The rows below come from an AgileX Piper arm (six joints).
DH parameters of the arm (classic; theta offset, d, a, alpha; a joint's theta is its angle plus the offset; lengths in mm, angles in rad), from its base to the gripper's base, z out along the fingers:
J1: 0 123 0 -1.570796
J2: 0.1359 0 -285 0
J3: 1.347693 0 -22 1.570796
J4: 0 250.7 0 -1.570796
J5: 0 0 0 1.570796
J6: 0 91 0 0
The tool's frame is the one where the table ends.
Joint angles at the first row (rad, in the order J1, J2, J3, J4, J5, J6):
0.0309 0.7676 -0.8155 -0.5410 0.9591 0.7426
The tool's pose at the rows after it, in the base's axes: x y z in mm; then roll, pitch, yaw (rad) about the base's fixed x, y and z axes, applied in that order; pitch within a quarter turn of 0, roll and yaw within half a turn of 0:
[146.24 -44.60 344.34 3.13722 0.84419 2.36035]
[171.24 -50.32 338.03 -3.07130 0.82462 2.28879]
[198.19 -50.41 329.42 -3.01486 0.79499 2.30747]
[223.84 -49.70 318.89 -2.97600 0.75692 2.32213]
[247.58 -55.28 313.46 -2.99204 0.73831 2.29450]
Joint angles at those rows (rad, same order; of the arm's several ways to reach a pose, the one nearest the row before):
0.0308 0.8775 -0.8621 -0.6567 1.0833 0.9561
0.0309 1.0050 -0.9002 -0.7393 1.1350 1.0921
0.0309 1.1204 -0.9402 -0.7565 1.1306 1.1300
0.0289 1.2292 -0.9834 -0.7542 1.1227 1.1524
-0.0042 1.3200 -1.0414 -0.7383 1.0875 1.1583

